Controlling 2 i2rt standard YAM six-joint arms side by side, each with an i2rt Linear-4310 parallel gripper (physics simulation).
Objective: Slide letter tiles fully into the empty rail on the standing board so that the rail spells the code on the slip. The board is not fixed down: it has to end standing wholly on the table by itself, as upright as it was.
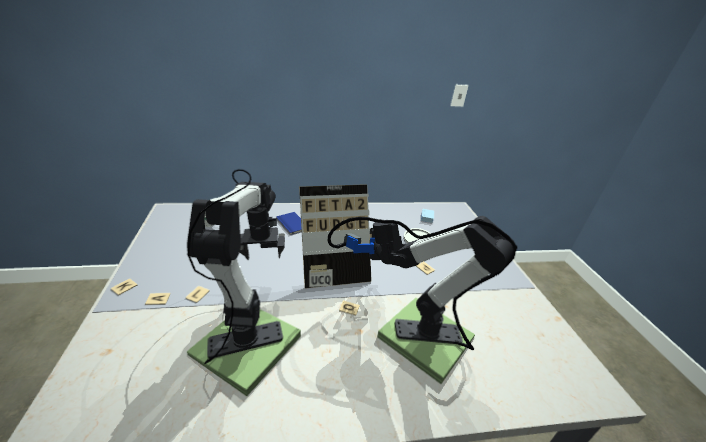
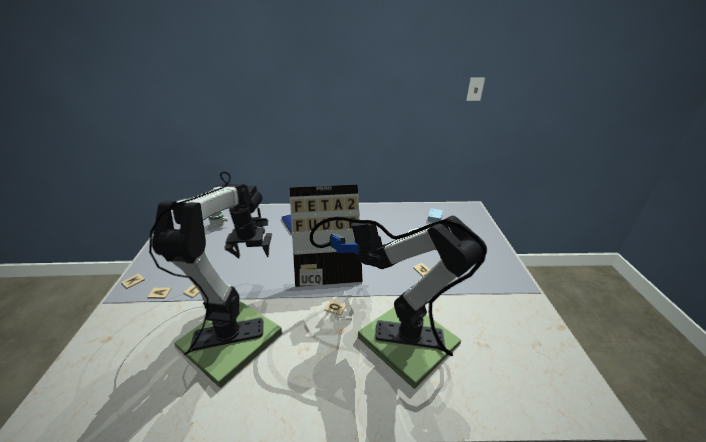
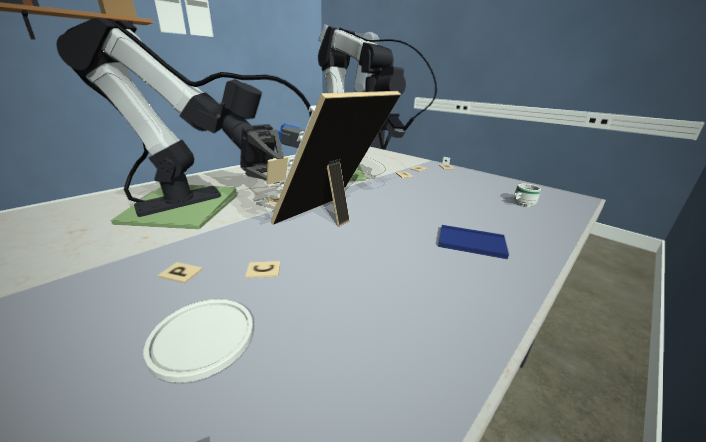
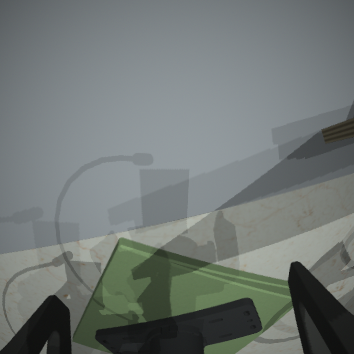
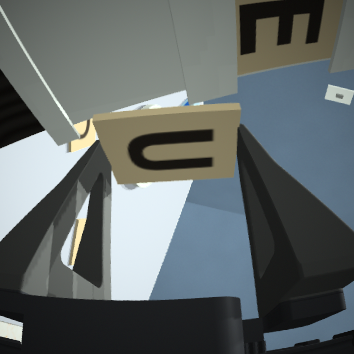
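Pixels of known places: left gripper, fingertip midpoint: (image 1: 264, 258) (image 2: 253, 256) (image 3: 373, 150) (image 4: 168, 293); right gripper, fingertip midpoint: (image 1: 374, 237) (image 3: 278, 170) (image 5: 169, 140); left arm's base, link origin: (image 1: 246, 340) (image 2: 228, 334) (image 4: 176, 331); right arm's base, link origin: (image 1: 427, 332) (image 2: 409, 335) (image 3: 179, 201).
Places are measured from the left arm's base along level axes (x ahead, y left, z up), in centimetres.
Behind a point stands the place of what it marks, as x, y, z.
Note:
The board (image 1: 337, 268) @[19.5, -32.4, 3.8] (image 2: 338, 268) @[18.9, -36.2, 3.4] (image 3: 343, 135) @[30.6, -35.4, 20.0] stands leaning back on its rear strut, with FETA2 and FUDGE in its upper rails. The pale rail (image 1: 316, 243) @[24.7, -25.9, 11.9] (image 2: 306, 243) @[24.6, -25.9, 11.8] (image 5: 120, 55) @[23.3, -42.5, 12.0] below is partly hidden. The slip (image 1: 320, 279) @[18.2, -26.1, 1.1] (image 2: 311, 278) @[18.2, -26.4, 1.1] reads UCQ. My right gripper (image 5: 169, 140) @[22.4, -46.6, 13.3] is shut on the U tile (image 5: 172, 150) @[22.0, -46.7, 13.6] (image 3: 278, 170) @[22.4, -46.7, 13.4], held by its edges just off the rail's open right end. My left gripper (image 1: 263, 254) @[22.0, -7.9, 10.8] (image 2: 252, 254) @[22.0, -7.9, 10.8] (image 4: 168, 293) @[22.0, -7.9, 10.8] is open and empty, left of the board. Tile Q (image 1: 348, 307) @[6.0, -32.6, -1.6] lies before the board; tile C (image 3: 263, 269) @[29.6, -58.7, -1.4] lies behind it.
Tiles K (image 1: 124, 286) @[32.2, 35.1, -1.4], A (image 1: 157, 298) @[24.2, 24.9, -1.4] and L (image 1: 197, 294) @[23.1, 13.5, -1.4] lie at the left. Tile P (image 1: 425, 268) @[17.7, -67.8, -1.4] (image 3: 180, 271) @[18.1, -68.1, -1.4] lies at the right. A white plate (image 3: 156, 372) @[37.2, -80.9, -0.3], blue tray (image 3: 473, 242) @[58.9, -25.5, -0.6], cup (image 3: 527, 194) @[65.0, 7.2, 2.3] and light blue block (image 1: 427, 216) @[49.0, -85.4, 0.7] also stand on the table.

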